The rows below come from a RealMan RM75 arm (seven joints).
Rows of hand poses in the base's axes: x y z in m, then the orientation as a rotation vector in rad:
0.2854 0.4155 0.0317 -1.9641 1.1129 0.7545
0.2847 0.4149 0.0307 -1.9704 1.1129 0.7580
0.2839 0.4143 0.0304 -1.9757 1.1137 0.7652
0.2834 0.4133 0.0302 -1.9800 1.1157 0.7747
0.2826 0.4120 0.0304 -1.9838 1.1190 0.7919
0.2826 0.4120 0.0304 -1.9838 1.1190 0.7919
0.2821 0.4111 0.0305 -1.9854 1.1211 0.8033
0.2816 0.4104 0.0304 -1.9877 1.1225 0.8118
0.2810 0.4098 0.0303 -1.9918 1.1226 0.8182
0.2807 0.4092 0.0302 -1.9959 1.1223 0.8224
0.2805 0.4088 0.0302 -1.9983 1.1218 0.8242
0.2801 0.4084 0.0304 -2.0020 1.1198 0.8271
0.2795 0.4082 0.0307 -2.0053 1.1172 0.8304
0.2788 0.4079 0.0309 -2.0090 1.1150 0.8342
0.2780 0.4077 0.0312 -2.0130 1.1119 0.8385
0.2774 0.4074 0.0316 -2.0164 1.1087 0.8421
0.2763 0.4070 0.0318 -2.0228 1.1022 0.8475
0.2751 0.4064 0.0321 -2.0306 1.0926 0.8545
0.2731 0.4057 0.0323 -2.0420 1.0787 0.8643
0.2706 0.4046 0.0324 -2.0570 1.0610 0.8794
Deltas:
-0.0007 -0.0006 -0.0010 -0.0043 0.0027 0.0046
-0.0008 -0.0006 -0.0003 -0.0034 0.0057 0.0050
-0.0005 -0.0010 -0.0002 -0.0029 0.0078 0.0047
-0.0008 -0.0013 0.0002 -0.0022 0.0137 0.0065
0.0000 0.0000 0.0000 0.0000 0.0000 0.0000
-0.0005 -0.0009 0.0001 -0.0007 0.0090 0.0039
-0.0005 -0.0007 -0.0001 -0.0013 0.0067 0.0036
-0.0006 -0.0006 -0.0001 -0.0023 0.0047 0.0044
-0.0003 -0.0006 -0.0001 -0.0024 0.0030 0.0038
-0.0002 -0.0004 0.0000 -0.0013 0.0011 0.0022
-0.0004 -0.0004 0.0002 -0.0014 0.0013 0.0040
-0.0006 -0.0002 0.0003 -0.0007 0.0014 0.0042
-0.0007 -0.0003 0.0002 -0.0012 0.0019 0.0044
-0.0008 -0.0002 0.0003 -0.0009 0.0019 0.0051
-0.0006 -0.0003 0.0004 -0.0005 0.0013 0.0046
-0.0011 -0.0004 0.0002 -0.0008 0.0013 0.0084
-0.0012 -0.0006 0.0003 -0.0001 0.0013 0.0112
-0.0020 -0.0007 0.0002 -0.0004 0.0016 0.0162
-0.0025 -0.0011 0.0001 -0.0008 0.0040 0.0218

